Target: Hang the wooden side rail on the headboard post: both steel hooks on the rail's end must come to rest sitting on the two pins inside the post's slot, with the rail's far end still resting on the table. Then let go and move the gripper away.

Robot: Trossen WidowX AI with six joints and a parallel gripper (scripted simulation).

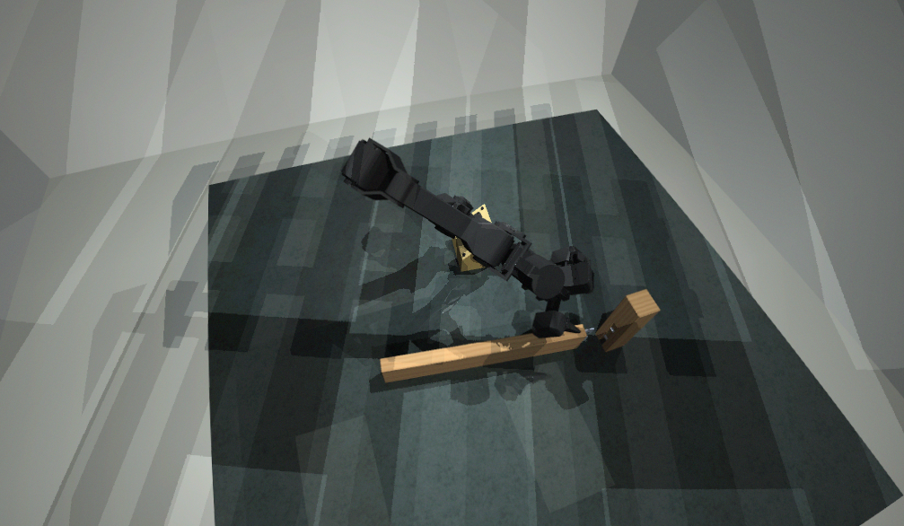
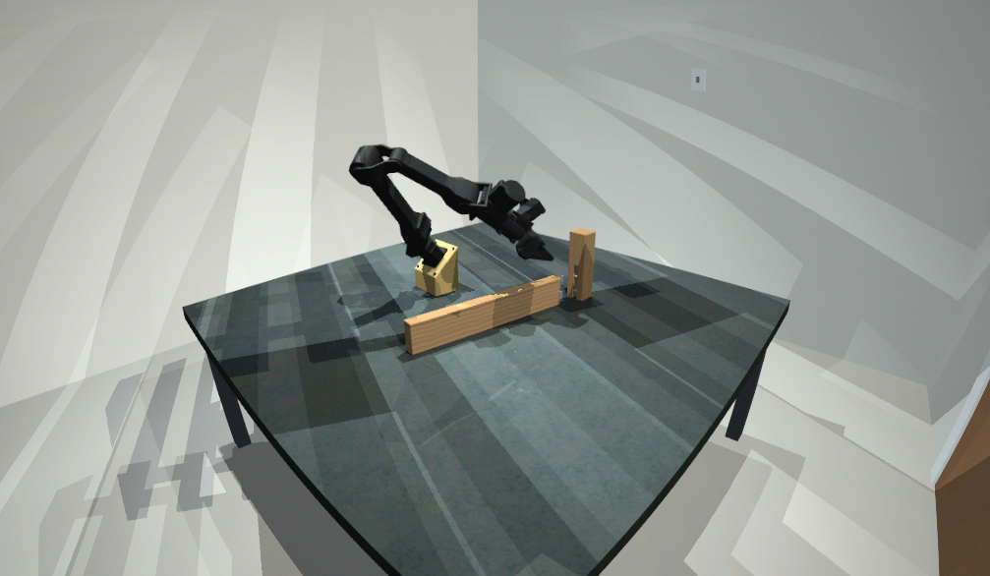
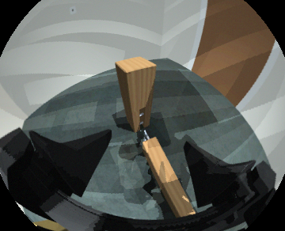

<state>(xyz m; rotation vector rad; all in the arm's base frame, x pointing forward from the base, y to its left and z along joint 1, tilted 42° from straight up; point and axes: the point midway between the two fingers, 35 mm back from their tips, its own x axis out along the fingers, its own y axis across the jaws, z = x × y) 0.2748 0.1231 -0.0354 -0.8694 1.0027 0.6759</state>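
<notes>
Right now my gripper tip is 10 cm to the right of the headboard post, 6 cm above it and 3 cm short of it.
</notes>
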